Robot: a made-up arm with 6 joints. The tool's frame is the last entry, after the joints. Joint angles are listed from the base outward.
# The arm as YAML. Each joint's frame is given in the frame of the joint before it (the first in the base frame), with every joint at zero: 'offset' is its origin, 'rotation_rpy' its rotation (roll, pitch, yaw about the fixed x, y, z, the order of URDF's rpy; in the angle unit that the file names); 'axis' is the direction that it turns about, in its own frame. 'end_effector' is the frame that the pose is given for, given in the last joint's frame.
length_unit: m
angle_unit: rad
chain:
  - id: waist
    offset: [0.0, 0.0, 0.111]
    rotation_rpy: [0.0, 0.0, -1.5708]
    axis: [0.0, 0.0, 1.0]
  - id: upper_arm
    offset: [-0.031, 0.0, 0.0]
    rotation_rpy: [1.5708, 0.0, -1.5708]
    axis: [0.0, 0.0, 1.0]
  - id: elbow
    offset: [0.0, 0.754, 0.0]
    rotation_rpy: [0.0, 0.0, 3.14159]
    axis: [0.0, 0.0, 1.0]
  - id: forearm
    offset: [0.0, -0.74, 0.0]
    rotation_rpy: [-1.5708, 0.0, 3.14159]
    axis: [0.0, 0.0, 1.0]
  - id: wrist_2
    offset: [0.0, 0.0, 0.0]
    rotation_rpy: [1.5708, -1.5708, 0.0]
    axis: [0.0, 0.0, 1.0]
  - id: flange
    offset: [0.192, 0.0, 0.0]
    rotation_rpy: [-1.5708, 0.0, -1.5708]
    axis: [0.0, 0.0, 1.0]
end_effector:
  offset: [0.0, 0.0, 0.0]
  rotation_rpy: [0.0, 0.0, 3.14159]
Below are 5 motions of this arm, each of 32 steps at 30 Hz.
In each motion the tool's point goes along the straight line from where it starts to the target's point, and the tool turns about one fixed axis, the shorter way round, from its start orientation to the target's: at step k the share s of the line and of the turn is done. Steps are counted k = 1, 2, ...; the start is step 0. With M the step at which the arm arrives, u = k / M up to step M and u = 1 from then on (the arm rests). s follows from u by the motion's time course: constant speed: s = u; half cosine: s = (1 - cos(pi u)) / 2; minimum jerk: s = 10 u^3 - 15 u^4 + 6 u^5.
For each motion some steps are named. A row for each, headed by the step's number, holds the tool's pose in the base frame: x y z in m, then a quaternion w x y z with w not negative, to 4 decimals.
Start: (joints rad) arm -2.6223 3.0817 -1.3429 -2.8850 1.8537 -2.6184
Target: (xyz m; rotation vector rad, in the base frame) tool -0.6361 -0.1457 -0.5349 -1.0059 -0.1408 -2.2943
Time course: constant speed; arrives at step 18
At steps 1, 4, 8, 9, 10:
1: -0.6591 -0.3475 -0.5781 0.4610 -0.0758 -0.1210 -0.8758
4: -0.6550 -0.3119 -0.5704 0.4381 -0.1314 -0.1099 -0.8824
8: -0.6496 -0.2644 -0.5603 0.4051 -0.2048 -0.0945 -0.8860
9: -0.6483 -0.2525 -0.5578 0.3964 -0.2229 -0.0905 -0.8860
10: -0.6469 -0.2406 -0.5552 0.3875 -0.2409 -0.0865 -0.8856

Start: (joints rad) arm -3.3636 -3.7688 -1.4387 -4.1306 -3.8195 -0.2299
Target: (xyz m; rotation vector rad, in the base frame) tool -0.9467 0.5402 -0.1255 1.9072 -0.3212 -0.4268
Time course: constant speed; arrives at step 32
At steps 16, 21, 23, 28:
16: -0.9417 0.3084 -0.1431 0.6703 0.6918 0.2341 -0.1311
21: -0.9433 0.3808 -0.1376 0.6437 0.7410 0.1199 -0.1493
23: -0.9439 0.4098 -0.1354 0.6300 0.7572 0.0736 -0.1559
28: -0.9455 0.4822 -0.1299 0.5886 0.7891 -0.0429 -0.1705

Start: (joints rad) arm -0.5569 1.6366 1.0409 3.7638 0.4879 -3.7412
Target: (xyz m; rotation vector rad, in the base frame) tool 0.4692 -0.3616 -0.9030 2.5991 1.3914 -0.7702
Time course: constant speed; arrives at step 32
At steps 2, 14, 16, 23, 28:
2: 0.9935 -0.6467 -0.7307 0.3482 0.3324 0.8410 -0.2468
14: 0.7838 -0.5326 -0.7996 0.2418 0.5791 0.7317 -0.2659
16: 0.7488 -0.5136 -0.8111 0.2219 0.6160 0.7071 -0.2669
23: 0.6265 -0.4471 -0.8513 0.1481 0.7331 0.6084 -0.2655
28: 0.5391 -0.3996 -0.8800 0.0926 0.8039 0.5270 -0.2598

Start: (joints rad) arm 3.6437 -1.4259 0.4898 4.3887 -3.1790 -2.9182
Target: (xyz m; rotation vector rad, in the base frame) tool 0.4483 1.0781 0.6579 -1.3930 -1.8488 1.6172
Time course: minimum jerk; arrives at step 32
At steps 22, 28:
22: 0.5573 0.9832 0.6372 0.1537 -0.5189 -0.6427 0.5423
28: 0.4580 1.0696 0.6561 0.1578 -0.4900 -0.6462 0.5635

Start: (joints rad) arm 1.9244 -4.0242 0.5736 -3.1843 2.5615 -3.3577
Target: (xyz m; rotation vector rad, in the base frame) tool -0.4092 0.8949 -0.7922 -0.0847 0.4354 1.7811
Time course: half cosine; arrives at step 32
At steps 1, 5, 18, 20, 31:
1: -0.3308 0.7936 -0.8877 0.6361 -0.1227 0.0571 0.7596
5: -0.3353 0.7993 -0.8822 0.6349 -0.1179 0.0646 0.7608
18: -0.3776 0.8540 -0.8307 0.6210 -0.0716 0.1358 0.7686
20: -0.3850 0.8636 -0.8217 0.6181 -0.0635 0.1481 0.7694
31: -0.4090 0.8947 -0.7924 0.6077 -0.0369 0.1881 0.7707

